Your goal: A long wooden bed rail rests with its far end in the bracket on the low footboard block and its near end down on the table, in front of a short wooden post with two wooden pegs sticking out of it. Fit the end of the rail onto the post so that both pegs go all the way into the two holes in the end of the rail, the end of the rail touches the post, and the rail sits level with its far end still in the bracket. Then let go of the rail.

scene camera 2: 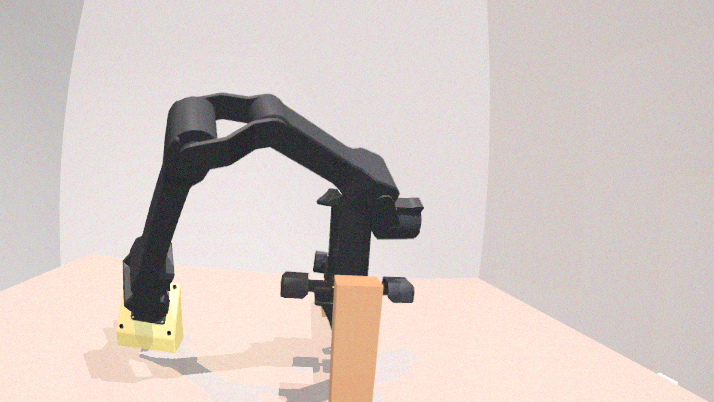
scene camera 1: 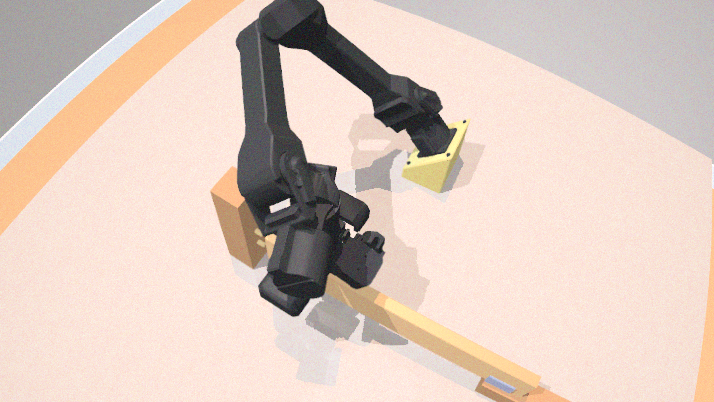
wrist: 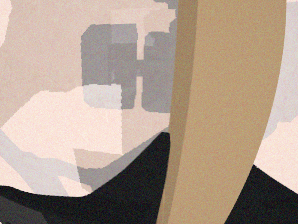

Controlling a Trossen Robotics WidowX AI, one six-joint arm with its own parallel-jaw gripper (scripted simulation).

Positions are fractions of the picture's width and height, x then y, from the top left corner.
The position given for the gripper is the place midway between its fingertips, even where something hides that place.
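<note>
The gripper (scene camera 1: 0.44,0.69) appears in scene camera 2 (scene camera 2: 0.48,0.85) as well, and again in the wrist view (wrist: 0.63,0.64). With it in the scene is a wooden rail (scene camera 1: 0.51,0.75), which the wrist view also shows (wrist: 0.76,0.32).
</note>
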